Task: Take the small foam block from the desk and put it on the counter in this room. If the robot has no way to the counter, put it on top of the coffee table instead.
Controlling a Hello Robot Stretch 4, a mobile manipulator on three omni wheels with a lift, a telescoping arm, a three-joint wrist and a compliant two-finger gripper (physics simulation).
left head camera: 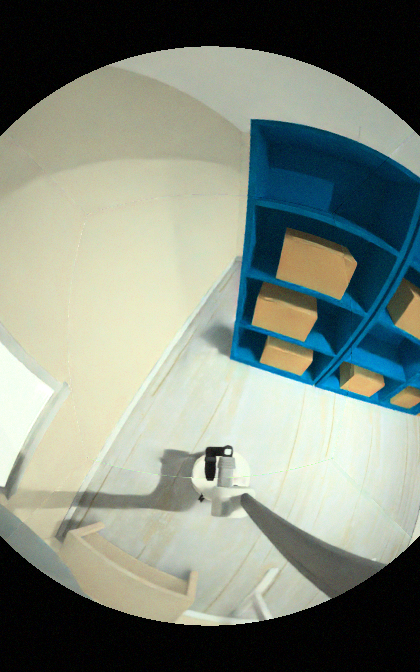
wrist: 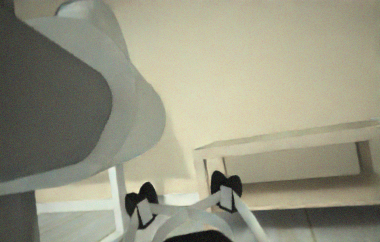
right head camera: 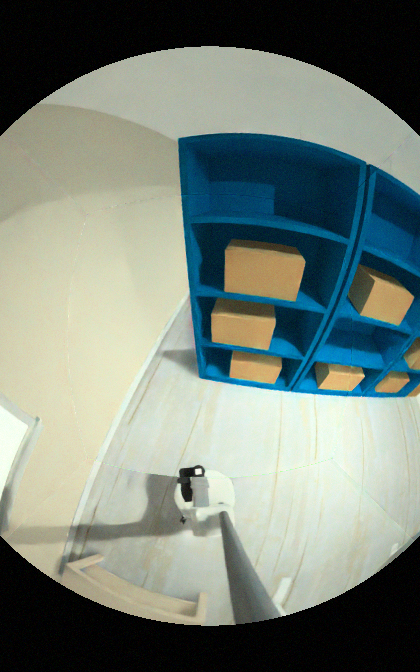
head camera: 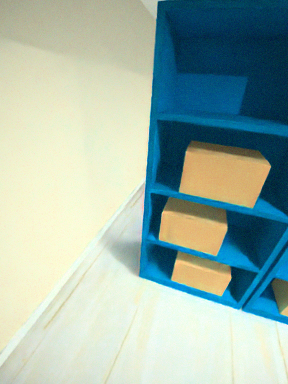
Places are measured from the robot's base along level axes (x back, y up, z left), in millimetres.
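Pixels of known places: gripper, between the fingertips: [wrist: 183, 189].
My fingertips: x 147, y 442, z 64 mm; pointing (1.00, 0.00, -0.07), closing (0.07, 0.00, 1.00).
Behind a point stands the place of what it marks.
My gripper [wrist: 183, 189] @[x 147, y 442, z 64 mm] is open in the wrist view, its two black fingertips apart with nothing between them. The foam block does not show in these views. White legs, which look like the desk's [left head camera: 263, 587] [right head camera: 284, 594], show in part at the bottom of both side head views; the desk top is out of view. A low beige table with an open shelf [left head camera: 127, 565] [right head camera: 140, 595] [wrist: 295, 145] @[x 846, y 386, z 509 mm] stands by the wall, behind the fingers in the wrist view; I cannot tell if it is the coffee table. No counter can be made out.
A tall blue shelf unit [head camera: 151, 150] @[x -1104, y 1213, z -38 mm] [left head camera: 243, 240] [right head camera: 186, 240] stands ahead and to the right, holding several cardboard boxes [head camera: 225, 175] @[x -988, y 1135, z -459 mm] [left head camera: 315, 265] [right head camera: 262, 272]. A beige wall [head camera: 75, 150] @[x -1412, y 1085, z 541 mm] [left head camera: 140, 300] [right head camera: 125, 310] runs along the left. A window [left head camera: 20, 410] [right head camera: 10, 440] shows at the left edge.
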